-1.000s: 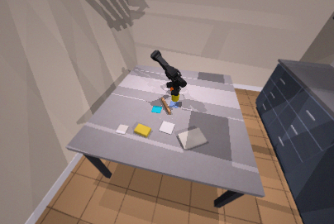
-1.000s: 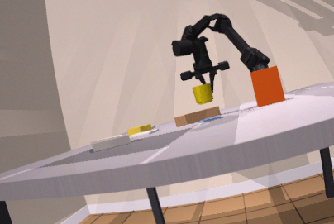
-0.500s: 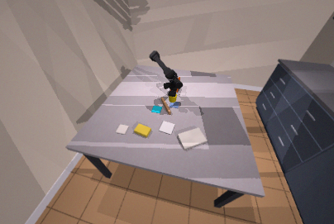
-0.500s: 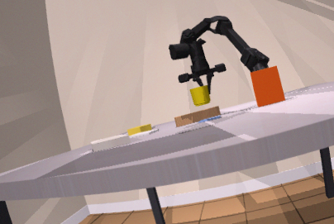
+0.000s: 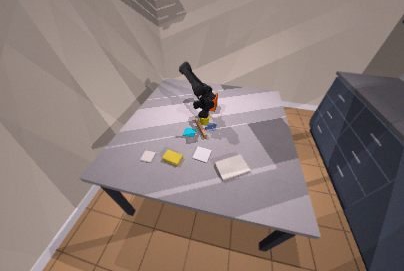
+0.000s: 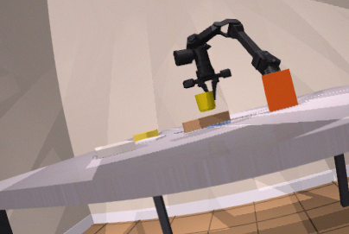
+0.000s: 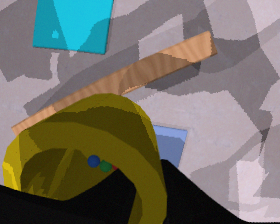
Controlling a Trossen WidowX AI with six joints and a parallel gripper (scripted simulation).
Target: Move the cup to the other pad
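My gripper tip is 110 mm short of the cyan pad, 80 mm to the left of it and 100 mm above it. Also, from my gripper tip: wooden bar 50 mm ahead, 20 mm to the right, 80 mm below; yellow cup 20 mm ahead; light blue pad 10 mm behind, 50 mm to the left, 100 mm below.
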